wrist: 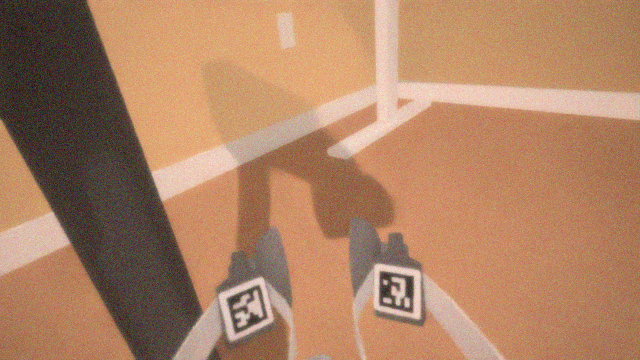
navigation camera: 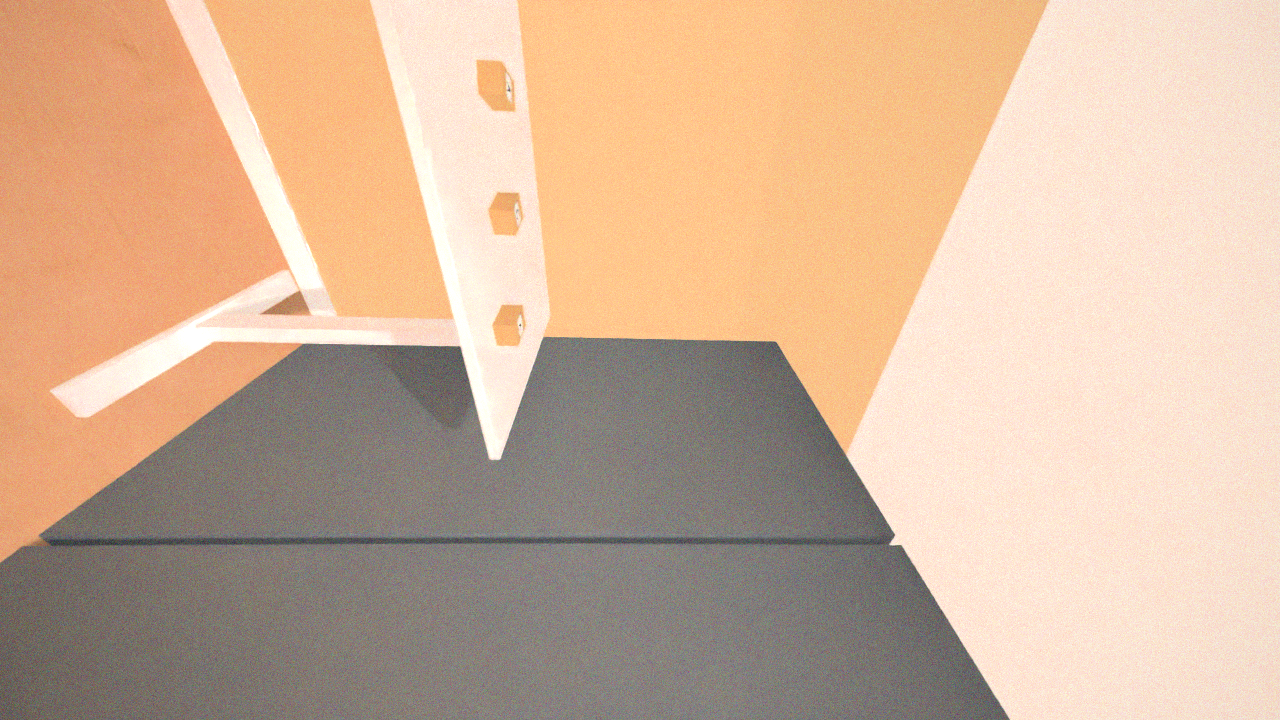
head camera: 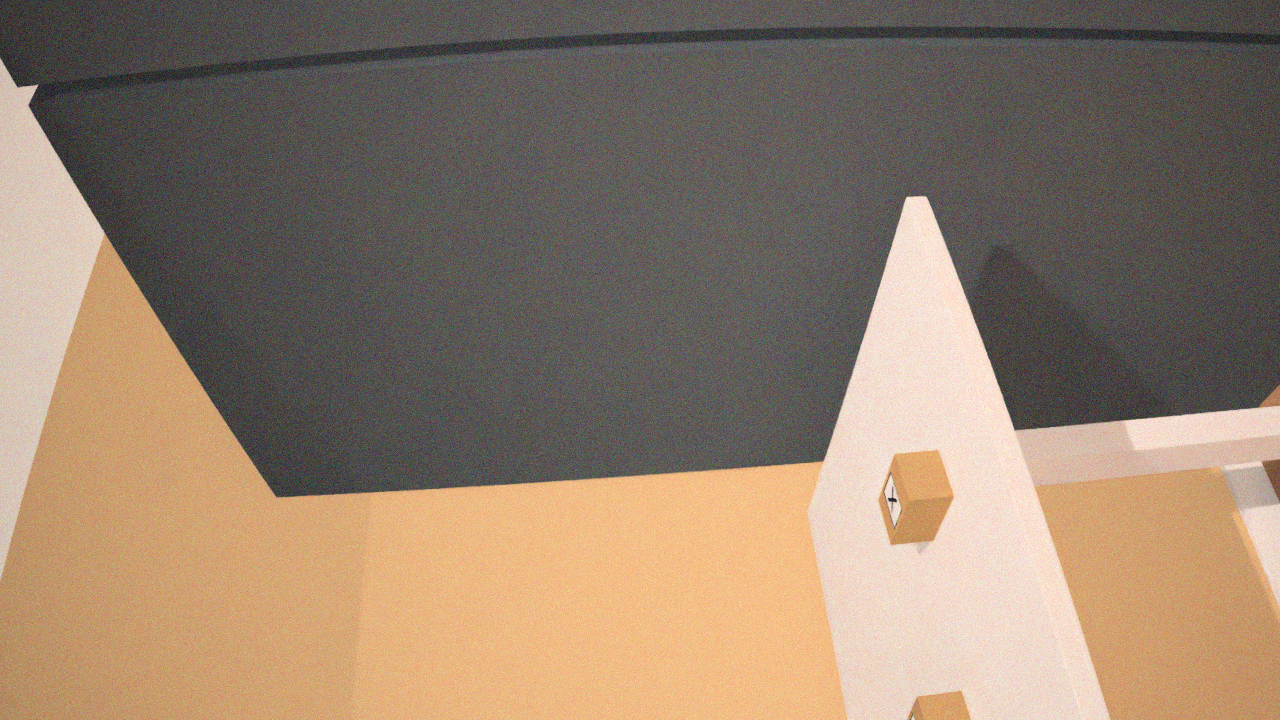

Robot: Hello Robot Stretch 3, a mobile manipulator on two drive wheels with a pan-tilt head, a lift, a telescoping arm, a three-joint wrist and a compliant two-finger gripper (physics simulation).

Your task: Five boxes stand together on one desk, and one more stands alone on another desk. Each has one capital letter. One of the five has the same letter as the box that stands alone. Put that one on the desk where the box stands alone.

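Observation:
A tan box with a white label stands on a long white desk in the head camera view; its mark is too small and slanted to read. Part of another box shows at the bottom edge. In the navigation camera view three boxes stand in a row: an upper one, a middle one and a lower one. Their letters are not readable. My gripper is open and empty above the floor in the wrist view. The lone box is not identifiable.
A dark grey panelled surface with a seam is beside the desk's end. A white leg with a floor foot stands near the wall corner. A dark bar crosses the wrist view's left. A pale surface is at right.

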